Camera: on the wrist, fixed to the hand. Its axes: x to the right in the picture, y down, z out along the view.
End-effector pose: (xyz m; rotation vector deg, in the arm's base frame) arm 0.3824 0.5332 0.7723 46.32 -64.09 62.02
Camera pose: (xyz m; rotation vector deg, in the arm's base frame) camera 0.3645 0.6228 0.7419 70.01 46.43 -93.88
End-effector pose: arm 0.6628 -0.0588 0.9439 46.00 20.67 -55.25
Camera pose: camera 0.7017 0.0230 0.9112 28.33 -49.42 113.72
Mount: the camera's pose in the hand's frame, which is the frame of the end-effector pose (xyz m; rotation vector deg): -0.0073 0.0442 -0.0852 2.52 6.71 178.70
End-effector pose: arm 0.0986 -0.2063 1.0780 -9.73 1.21 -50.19
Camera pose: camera 0.1201 -0.1849 0.9867 5.42 15.71 127.59
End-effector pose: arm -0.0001 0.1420 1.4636 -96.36 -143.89 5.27
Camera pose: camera 0.0544 0.1508 1.5425 -149.30 98.25 8.94
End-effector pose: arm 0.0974 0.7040 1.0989 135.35 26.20 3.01
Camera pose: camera 0.0902 0.7270 1.1921 -33.56 158.31 -68.80
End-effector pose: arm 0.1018 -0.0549 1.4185 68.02 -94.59 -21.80
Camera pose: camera 0.1520 -0.0038 1.4828 -107.92 -78.09 86.89
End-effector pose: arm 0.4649 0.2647 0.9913 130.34 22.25 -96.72
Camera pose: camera 0.5547 0.2558 1.0248 22.36 -106.09 21.84
